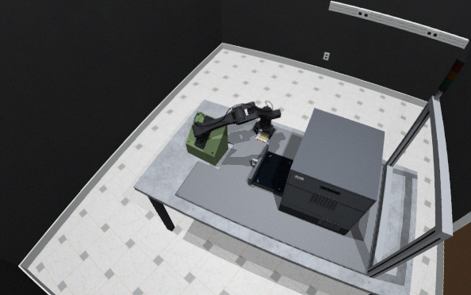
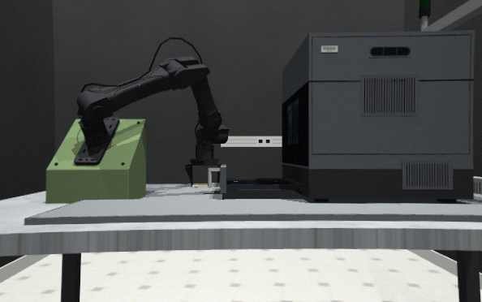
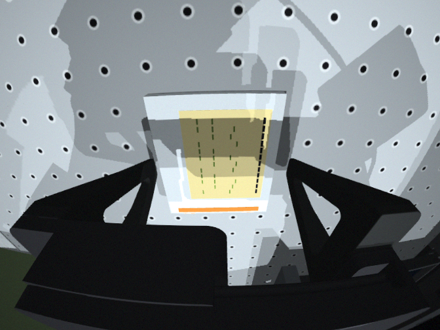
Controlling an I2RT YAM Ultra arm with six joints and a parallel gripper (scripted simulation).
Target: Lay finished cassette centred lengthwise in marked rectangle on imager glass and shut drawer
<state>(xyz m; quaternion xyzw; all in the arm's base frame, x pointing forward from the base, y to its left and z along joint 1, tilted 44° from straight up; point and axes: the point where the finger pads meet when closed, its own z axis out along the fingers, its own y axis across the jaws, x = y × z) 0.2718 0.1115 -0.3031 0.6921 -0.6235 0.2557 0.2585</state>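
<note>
The cassette is 10 mm below my hand. Also, from my hand: imager drawer 240 mm to the right, 210 mm ahead, 40 mm above.
</note>
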